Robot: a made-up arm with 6 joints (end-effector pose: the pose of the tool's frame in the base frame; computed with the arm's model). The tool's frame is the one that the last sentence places.
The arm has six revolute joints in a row. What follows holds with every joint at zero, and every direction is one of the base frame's.
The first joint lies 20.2 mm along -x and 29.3 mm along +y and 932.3 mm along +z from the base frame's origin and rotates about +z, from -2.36 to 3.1 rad.
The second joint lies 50 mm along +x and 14 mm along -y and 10.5 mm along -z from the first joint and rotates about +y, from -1.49 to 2.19 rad.
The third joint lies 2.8 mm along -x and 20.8 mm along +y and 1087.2 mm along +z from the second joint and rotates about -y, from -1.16 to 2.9 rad.
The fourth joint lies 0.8 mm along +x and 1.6 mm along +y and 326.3 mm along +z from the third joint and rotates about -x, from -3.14 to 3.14 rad.
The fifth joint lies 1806.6 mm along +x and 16 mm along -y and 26.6 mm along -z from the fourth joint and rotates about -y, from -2.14 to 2.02 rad.
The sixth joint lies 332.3 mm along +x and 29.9 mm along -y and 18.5 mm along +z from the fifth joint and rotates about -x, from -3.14 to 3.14 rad.
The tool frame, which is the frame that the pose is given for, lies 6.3 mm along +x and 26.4 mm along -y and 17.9 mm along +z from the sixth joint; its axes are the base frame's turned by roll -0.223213, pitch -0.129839 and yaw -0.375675 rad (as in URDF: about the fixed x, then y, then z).
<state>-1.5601 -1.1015 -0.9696 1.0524 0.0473 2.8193</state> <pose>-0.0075 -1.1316 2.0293 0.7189 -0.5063 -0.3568 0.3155</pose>
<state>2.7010 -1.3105 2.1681 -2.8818 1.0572 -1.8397</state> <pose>2.5637 -1.1837 0.4880 0.5917 -0.2128 -0.0207 0.7773</pose>
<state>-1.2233 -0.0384 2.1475 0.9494 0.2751 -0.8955</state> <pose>-0.5343 1.5199 3.4993 -0.5154 -0.7781 -0.3124 0.1770</pose>
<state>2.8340 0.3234 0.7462 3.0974 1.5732 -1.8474</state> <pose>-1.9920 0.5738 2.7152 0.3393 0.5864 -0.7161 0.1680</pose>
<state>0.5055 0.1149 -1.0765 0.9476 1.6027 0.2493</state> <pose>1.0481 0.8736 0.5808 -0.1263 -0.3976 0.4397 0.7954</pose>
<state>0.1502 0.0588 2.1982 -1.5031 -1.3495 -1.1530</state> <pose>-1.1579 0.2204 3.4708 0.1850 0.0794 0.6385 0.7428</pose>
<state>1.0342 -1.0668 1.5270 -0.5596 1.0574 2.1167</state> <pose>-1.3452 -2.5047 1.9816 0.5615 -0.2127 -0.7288 0.3292</pose>
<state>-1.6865 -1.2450 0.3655 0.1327 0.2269 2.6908</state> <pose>0.1504 1.4753 3.3841 0.5180 -0.3459 0.4021 0.6710</pose>
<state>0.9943 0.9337 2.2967 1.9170 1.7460 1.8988</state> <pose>0.2953 1.0609 3.2955 0.0509 0.5588 0.6158 0.5531</pose>
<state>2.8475 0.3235 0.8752 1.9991 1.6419 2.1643</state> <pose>-1.8043 0.2601 3.0536 0.5913 -0.4611 -0.6581 0.0689</pose>
